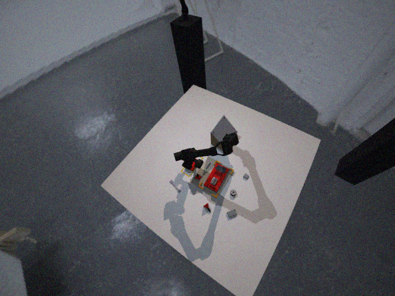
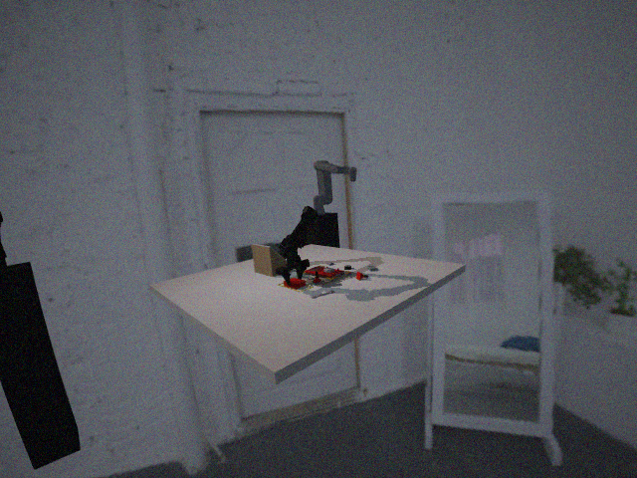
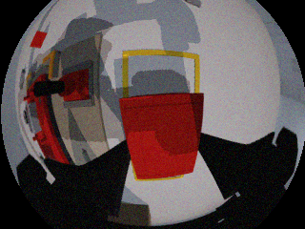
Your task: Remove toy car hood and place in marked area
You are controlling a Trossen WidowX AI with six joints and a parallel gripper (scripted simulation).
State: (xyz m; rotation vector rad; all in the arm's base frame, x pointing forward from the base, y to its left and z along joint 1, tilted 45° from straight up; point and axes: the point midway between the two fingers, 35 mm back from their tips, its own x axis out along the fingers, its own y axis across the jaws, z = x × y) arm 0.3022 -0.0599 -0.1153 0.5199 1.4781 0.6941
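Right now my gripper tip is 10 mm below the red hood. The rest, counted from my gripper tip: dark wheel: 380 mm to the left, 10 mm ahead; grey tool: 210 mm ahead, 10 mm below.
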